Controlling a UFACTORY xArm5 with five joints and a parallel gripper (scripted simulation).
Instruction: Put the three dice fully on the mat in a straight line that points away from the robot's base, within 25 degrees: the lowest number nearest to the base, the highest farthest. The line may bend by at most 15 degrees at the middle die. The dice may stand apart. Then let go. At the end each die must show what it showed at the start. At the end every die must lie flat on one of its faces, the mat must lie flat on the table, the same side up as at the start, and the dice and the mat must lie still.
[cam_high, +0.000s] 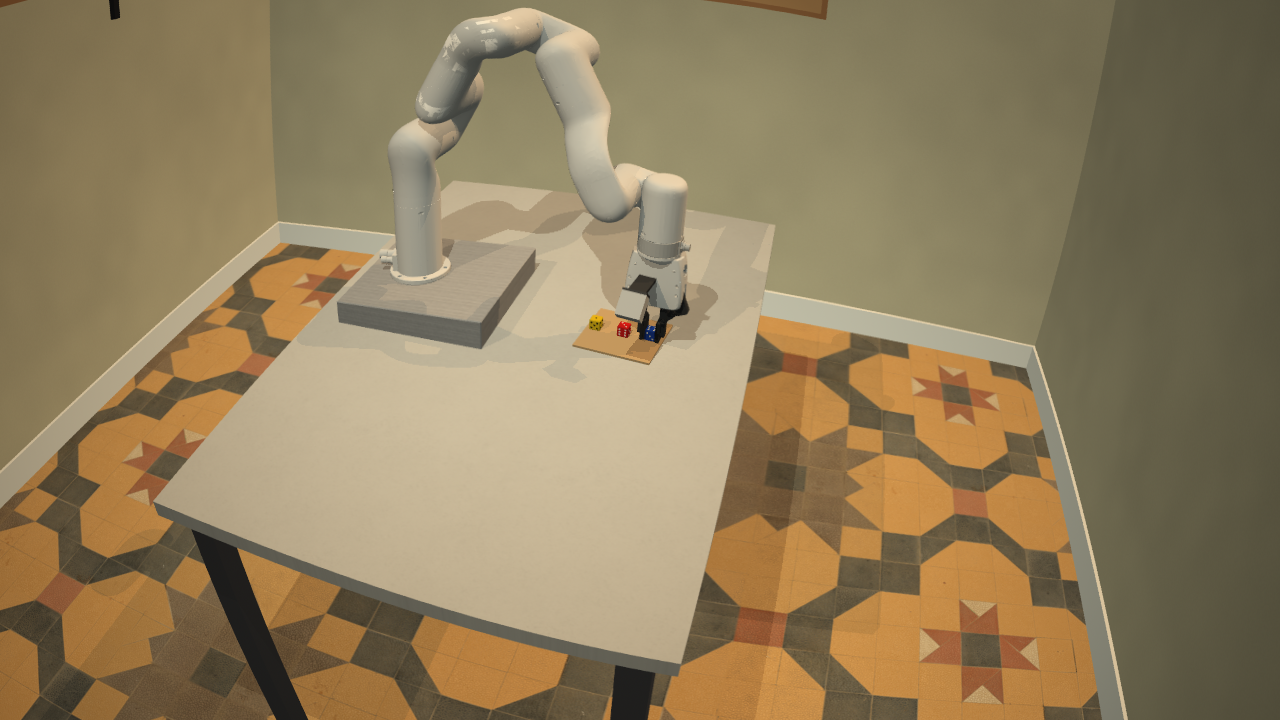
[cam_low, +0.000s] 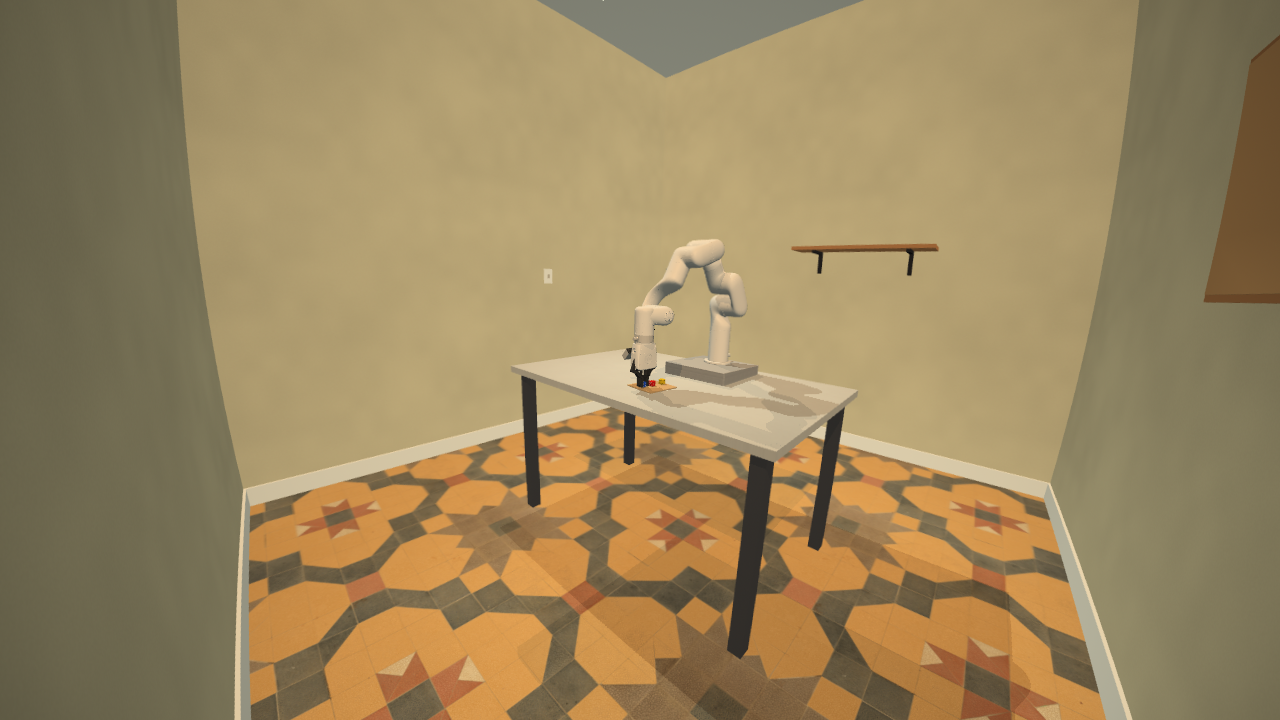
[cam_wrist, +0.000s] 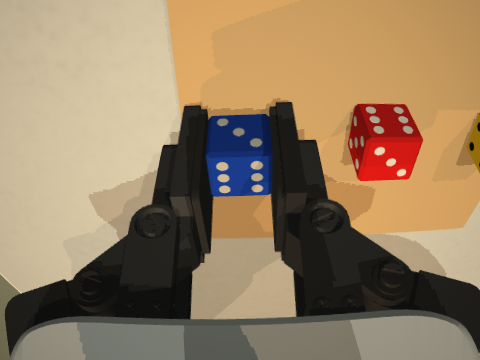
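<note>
Now: hand 10 mm above the blue die. From my hand the other things lie so: red die: 50 mm behind, 10 mm to the left, 20 mm below; yellow die: 100 mm behind, 20 mm to the left, 20 mm below; mat: 50 mm behind, 10 mm to the left, 30 mm below.
</note>
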